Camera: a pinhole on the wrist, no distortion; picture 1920 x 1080 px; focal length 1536.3 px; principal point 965.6 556.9 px. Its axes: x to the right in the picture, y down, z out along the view. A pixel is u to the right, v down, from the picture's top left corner.
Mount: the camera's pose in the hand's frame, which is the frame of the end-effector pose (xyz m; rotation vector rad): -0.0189 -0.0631 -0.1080 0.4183 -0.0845 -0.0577
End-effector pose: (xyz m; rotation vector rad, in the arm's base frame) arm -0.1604 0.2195 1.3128 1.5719 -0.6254 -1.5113
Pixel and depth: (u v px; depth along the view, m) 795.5 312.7 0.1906
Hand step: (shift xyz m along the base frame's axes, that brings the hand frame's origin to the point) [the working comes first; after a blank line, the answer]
In the camera's frame: -0.0211 -0.0303 0.1906

-0.0914 0.1227 -0.1015
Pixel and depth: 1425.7 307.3 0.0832
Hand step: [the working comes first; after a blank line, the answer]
In the camera's frame: 0.0249 -0.0135 0.0832

0.0128 0.0676 -0.0940
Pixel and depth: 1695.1 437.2 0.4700
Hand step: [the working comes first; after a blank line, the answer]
In the camera's frame: 0.2232 -0.0366 0.4700

-0.3472 -0.0470 -0.3102
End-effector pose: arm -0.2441 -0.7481 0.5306 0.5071 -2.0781 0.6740
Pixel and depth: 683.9 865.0 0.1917
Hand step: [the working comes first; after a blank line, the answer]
In the camera's frame: -0.0352 0.0384 0.1917

0.0480 -0.1219 -0.0685
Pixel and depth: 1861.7 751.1 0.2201
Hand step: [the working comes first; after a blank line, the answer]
In the camera's frame: 0.1284 0.0278 0.2201

-0.0393 -0.1849 0.0583
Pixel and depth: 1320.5 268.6 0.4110
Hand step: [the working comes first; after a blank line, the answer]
In the camera's frame: 0.0949 -0.0771 0.4110

0.0093 -0.3912 -0.0023
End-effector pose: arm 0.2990 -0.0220 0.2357 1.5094 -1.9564 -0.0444
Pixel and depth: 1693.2 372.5 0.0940
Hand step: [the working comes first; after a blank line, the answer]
In the camera's frame: 0.0445 -0.0113 0.0940

0.1078 -0.0439 -0.0200
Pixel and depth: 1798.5 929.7 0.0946
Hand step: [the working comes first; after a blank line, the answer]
In the camera's frame: 0.0513 0.0230 0.0946

0.0733 -0.0460 -0.0156
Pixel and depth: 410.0 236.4 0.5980
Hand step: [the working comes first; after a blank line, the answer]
In the camera's frame: -0.2163 -0.1248 0.5980

0.1878 -0.0078 -0.5920
